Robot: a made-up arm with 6 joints. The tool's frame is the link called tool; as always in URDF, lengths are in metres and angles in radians.
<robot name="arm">
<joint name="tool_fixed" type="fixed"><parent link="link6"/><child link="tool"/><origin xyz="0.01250 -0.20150 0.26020" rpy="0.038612 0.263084 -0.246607"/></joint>
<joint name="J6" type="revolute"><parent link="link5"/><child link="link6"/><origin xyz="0.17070 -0.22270 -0.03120"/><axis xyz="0.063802 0.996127 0.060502"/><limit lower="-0.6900" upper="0.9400" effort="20" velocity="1.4"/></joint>
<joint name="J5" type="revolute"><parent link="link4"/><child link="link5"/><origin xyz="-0.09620 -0.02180 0.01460"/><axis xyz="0.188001 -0.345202 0.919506"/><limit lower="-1.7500" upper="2.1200" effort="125" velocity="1.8"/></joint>
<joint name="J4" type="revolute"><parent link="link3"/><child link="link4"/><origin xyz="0.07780 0.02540 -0.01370"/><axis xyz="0.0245 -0.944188 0.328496"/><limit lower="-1.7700" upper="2.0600" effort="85" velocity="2"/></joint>
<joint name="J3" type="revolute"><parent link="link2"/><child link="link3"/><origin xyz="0.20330 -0.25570 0.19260"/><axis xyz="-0.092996 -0.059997 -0.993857"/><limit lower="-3.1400" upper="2.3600" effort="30" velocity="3"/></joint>
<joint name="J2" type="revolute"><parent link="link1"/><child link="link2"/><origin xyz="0.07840 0.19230 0.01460"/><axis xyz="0.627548 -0.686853 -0.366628"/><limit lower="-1.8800" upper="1.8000" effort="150" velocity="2.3"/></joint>
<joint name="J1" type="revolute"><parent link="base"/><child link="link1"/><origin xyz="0.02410 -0.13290 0.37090"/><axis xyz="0 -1 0"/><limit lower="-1.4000" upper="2.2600" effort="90" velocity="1.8"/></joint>
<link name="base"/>
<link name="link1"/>
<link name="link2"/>
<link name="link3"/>
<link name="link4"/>
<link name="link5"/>
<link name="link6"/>
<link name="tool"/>
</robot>
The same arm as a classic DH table. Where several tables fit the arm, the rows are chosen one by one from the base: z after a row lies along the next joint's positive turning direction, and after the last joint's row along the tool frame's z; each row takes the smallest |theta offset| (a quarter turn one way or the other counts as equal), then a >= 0, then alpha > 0; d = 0 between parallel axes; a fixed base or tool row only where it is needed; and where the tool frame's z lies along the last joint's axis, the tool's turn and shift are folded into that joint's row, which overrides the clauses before.
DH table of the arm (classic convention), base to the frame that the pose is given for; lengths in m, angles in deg. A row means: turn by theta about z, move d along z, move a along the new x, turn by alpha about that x. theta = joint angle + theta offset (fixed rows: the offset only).
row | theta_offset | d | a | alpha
base (fixed) | 0.00 | 0.3709 | 0.0241 | 90.00
J1 | 59.71 | -0.1164 | 0.0522 | 46.61
J2 | -74.82 | 0.4245 | -0.0570 | 69.68
J3 | 45.01 | -0.3161 | 0.0786 | -105.79
J4 | -7.72 | 0.0081 | -0.0958 | -50.76
J5 | 0.09 | 0.0038 | 0.1841 | -106.04
J6 | 1.79 | -0.3834 | -0.0430 | 91.53
tool (fixed) | -11.00 | 0.2697 | 0.0000 | 0.00
Joint limits (deg, base to tool): -80.21..129.49 -107.72..103.13 -179.91..135.22 -101.41..118.03 -100.27..121.47 -39.53..53.86

